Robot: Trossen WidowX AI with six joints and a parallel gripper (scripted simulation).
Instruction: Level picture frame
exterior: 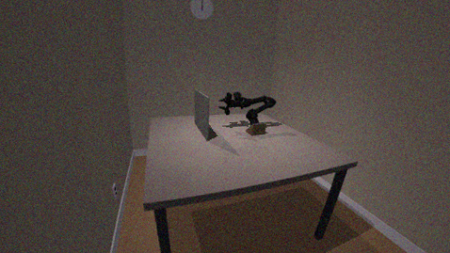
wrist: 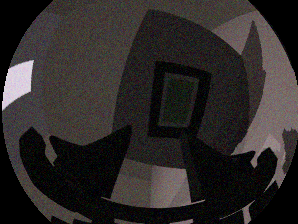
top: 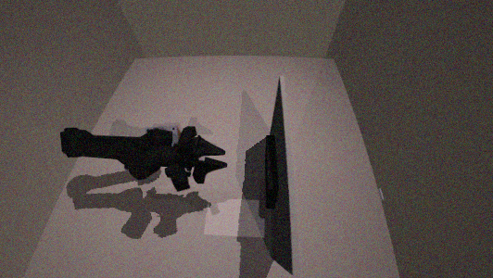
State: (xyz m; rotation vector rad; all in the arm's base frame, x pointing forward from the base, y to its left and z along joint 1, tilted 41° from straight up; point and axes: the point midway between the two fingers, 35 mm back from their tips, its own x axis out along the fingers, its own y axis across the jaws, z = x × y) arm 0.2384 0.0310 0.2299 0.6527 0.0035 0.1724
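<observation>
Now: gripper tip 130 mm short of the picture frame and 50 mm above it. Also, from my gripper tip: wall panel (140 mm ahead, 70 mm below).
</observation>
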